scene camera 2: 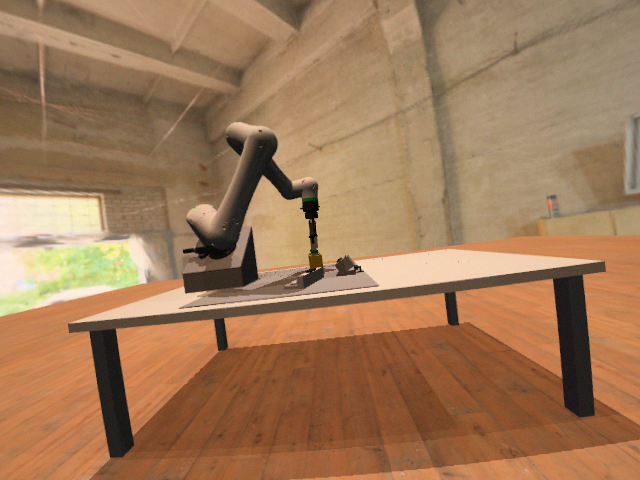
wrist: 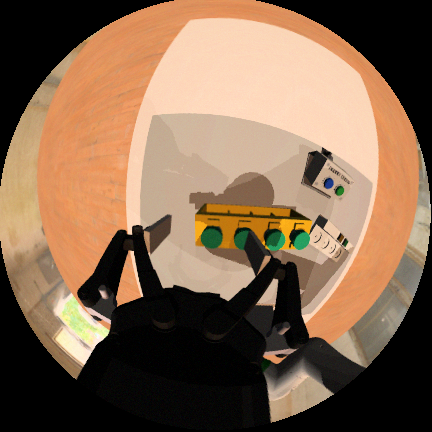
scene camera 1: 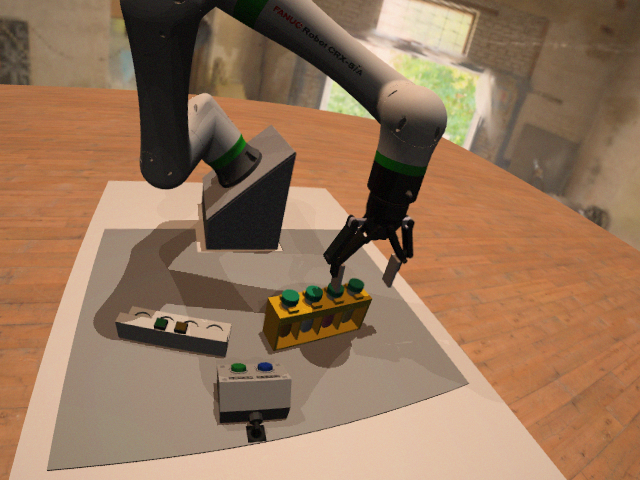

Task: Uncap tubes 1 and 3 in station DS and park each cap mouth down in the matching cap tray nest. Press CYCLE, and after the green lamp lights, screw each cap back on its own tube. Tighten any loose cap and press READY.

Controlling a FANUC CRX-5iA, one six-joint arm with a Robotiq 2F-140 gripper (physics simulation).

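Frame: origin at the arm's base, x ahead, y left, z up, level; metres.
Where they show: gripper, fingertip midpoint: [scene camera 2: 314,248] [wrist: 207,231] [scene camera 1: 361,285]; arm's base, link origin: [scene camera 1: 241,169].
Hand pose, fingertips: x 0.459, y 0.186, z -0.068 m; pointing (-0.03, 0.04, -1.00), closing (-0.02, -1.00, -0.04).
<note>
Things, the pixels of their top centre, and the offset from my fingertips. "pt": a spot on its surface instead.
- yellow rack, top centre: [wrist: 258,236] [scene camera 1: 323,295] [scene camera 2: 314,253] dx +0.000, dy -0.084, dz -0.020 m
- end cap, top centre: [wrist: 210,238] [scene camera 1: 356,283] dx -0.011, dy -0.006, dz -0.001 m
- neighbouring cap, top centre: [wrist: 244,240] [scene camera 1: 336,287] dx -0.004, dy -0.058, dz -0.002 m
- white cap tray, top centre: [scene camera 1: 174,314] [wrist: 338,248] [scene camera 2: 304,269] dx -0.026, dy -0.379, dz -0.069 m
- control box, top centre: [scene camera 1: 254,372] [wrist: 341,177] [scene camera 2: 343,255] dx +0.149, dy -0.260, dz -0.039 m
- green button, top centre: [scene camera 1: 239,365] dx +0.125, dy -0.280, dz -0.048 m
- blue button, top centre: [scene camera 1: 265,364] [wrist: 330,182] dx +0.129, dy -0.236, dz -0.048 m
- dark green square, surface spot: [scene camera 1: 160,322] pt dx -0.005, dy -0.407, dz -0.069 m
- brown square, surface spot: [scene camera 1: 180,326] pt dx +0.008, dy -0.370, dz -0.069 m
- black fitting, surface spot: [scene camera 1: 255,431] pt dx +0.218, dy -0.270, dz -0.110 m
The yellow rack [scene camera 1: 269,330] [scene camera 2: 315,261] [wrist: 230,226] holds several tubes in a row, with green caps on top. My gripper [scene camera 1: 364,275] [wrist: 207,231] is open and low at one end of the rack. Its fingers stand on either side of the end cap [scene camera 1: 355,285] [wrist: 212,237], with one finger overlapping the neighbouring cap [scene camera 1: 334,290] [wrist: 243,238] in view; contact cannot be told. The other two caps [scene camera 1: 290,297] [scene camera 1: 313,293] sit in the rack. The white cap tray [scene camera 1: 170,341] shows empty nests. The control box [scene camera 1: 253,397] has a green button [scene camera 1: 238,367] and a blue button [scene camera 1: 265,366].
A dark green square [scene camera 1: 160,322] and a brown square [scene camera 1: 180,326] sit on the cap tray. A black fitting [scene camera 1: 255,431] sticks out in front of the control box. The arm's wedge-shaped base [scene camera 1: 245,217] stands behind the rack and tray on the grey mat.
</note>
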